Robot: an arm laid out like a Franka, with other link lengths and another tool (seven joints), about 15 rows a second.
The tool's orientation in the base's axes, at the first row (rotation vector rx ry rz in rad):
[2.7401, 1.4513, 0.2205]
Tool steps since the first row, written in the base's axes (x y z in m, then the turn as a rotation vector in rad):
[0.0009, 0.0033, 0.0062, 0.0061, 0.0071, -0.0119]
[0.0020, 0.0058, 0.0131, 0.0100, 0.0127, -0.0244]
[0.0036, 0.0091, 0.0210, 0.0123, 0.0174, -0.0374]
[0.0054, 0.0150, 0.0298, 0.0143, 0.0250, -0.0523]
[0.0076, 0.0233, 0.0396, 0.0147, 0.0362, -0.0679]
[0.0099, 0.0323, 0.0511, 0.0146, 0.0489, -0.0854]
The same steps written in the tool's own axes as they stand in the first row. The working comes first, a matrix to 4 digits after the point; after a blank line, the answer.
The tool's axes in the first row as the columns of a matrix, in the base's axes (used below as rounded here):
[0.5541, 0.8205, 0.1404]
[0.8252, -0.5636, 0.0371]
[0.1096, 0.0953, -0.9894]

[0.0039, -0.0005, -0.0059, 0.0079, -0.0001, 0.0129]
[0.0073, -0.0004, -0.0125, 0.0133, -0.0013, 0.0260]
[0.0118, -0.0002, -0.0199, 0.0171, -0.0033, 0.0394]
[0.0186, -0.0012, -0.0282, 0.0228, -0.0073, 0.0547]
[0.0278, -0.0031, -0.0372, 0.0306, -0.0148, 0.0706]
[0.0377, -0.0052, -0.0480, 0.0391, -0.0237, 0.0884]

